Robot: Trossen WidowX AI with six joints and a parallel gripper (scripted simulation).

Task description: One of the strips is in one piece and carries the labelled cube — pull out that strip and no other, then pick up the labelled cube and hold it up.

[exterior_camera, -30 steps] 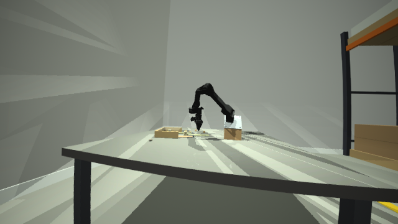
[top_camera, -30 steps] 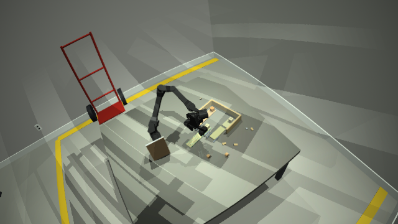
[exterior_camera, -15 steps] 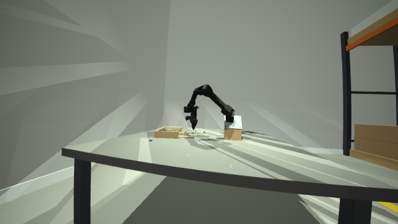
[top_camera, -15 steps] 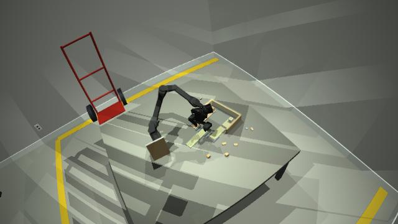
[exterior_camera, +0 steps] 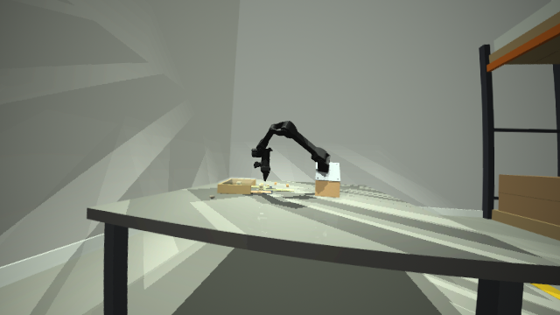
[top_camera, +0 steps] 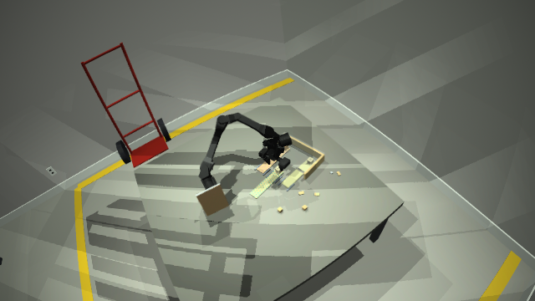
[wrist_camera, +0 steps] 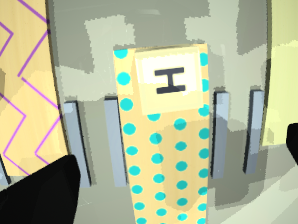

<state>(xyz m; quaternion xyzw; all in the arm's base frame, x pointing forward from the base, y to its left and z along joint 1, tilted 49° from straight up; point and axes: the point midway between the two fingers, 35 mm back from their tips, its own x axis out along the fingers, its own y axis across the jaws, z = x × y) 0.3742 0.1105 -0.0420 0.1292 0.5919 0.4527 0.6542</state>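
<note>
Now: gripper tip 8 cm to the left of the pale strip, 7 cm short of it and 6 cm above it.
</note>
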